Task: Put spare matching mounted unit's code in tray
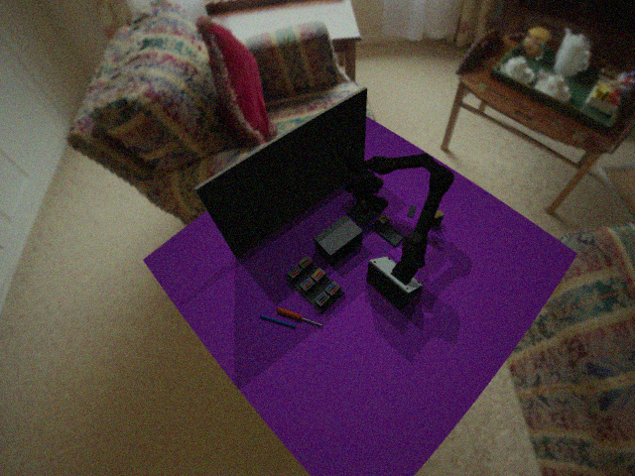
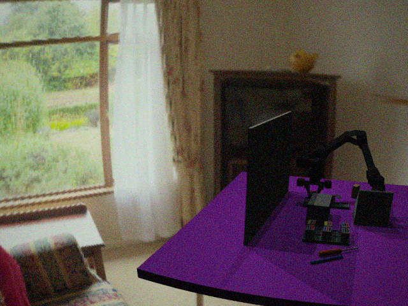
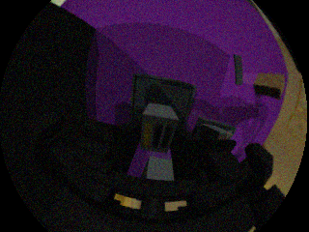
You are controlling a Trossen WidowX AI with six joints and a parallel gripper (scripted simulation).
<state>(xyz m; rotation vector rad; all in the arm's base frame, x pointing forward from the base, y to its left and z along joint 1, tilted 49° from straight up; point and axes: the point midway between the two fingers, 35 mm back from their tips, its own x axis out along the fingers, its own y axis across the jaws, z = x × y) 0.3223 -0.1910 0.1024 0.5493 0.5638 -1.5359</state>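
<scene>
The grey spare lies 2 cm above my gripper tip. The rest, counted from my gripper tip: dark plate (14 cm behind, 2 cm to the left, 2 cm below); square tray (2 cm below); dark hex key (15 cm behind, 13 cm to the right, 2 cm below).
</scene>
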